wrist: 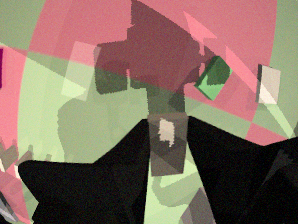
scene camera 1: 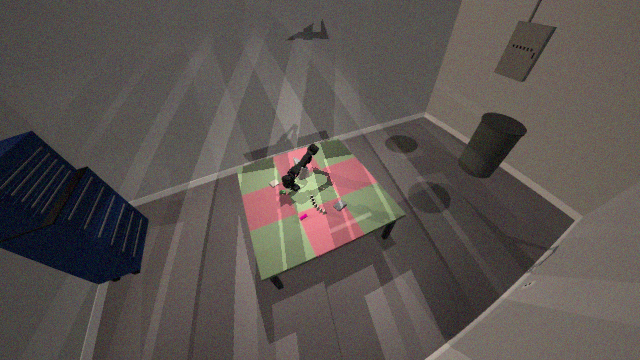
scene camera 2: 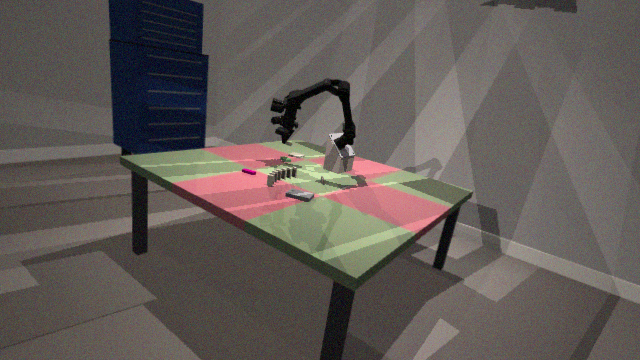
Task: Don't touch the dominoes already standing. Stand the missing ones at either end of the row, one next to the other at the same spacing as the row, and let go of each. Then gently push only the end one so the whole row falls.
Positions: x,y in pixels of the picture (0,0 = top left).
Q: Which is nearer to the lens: the green piece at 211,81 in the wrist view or the pale flat piece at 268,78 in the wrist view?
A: The green piece.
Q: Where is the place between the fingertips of my gripper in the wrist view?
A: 166,123
